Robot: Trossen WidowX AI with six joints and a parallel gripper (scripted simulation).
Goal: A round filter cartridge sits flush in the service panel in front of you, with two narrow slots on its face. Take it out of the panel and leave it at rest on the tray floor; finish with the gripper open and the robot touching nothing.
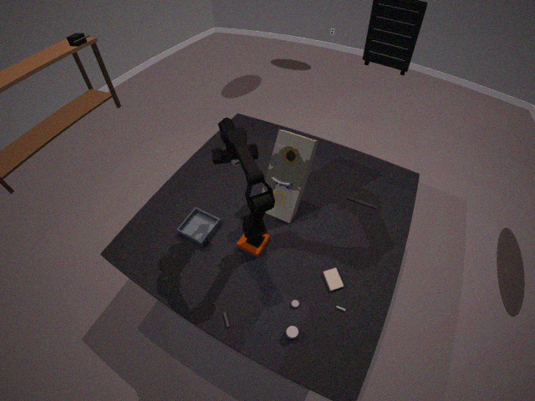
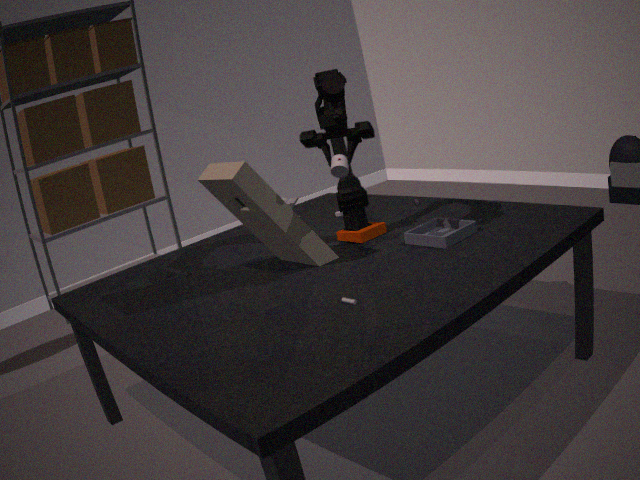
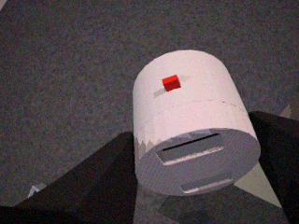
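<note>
Right now my gripper tip is 260 mm above the grey tray, 250 mm past it and 80 mm to the right of it. Round my gripper tip: ledge (190 mm to the right, 120 mm below, 70 mm ahead); then beige service panel (190 mm to the right, 120 mm ahead, 100 mm below); then grey round filter cartridge (right at my gripper tip).
</note>
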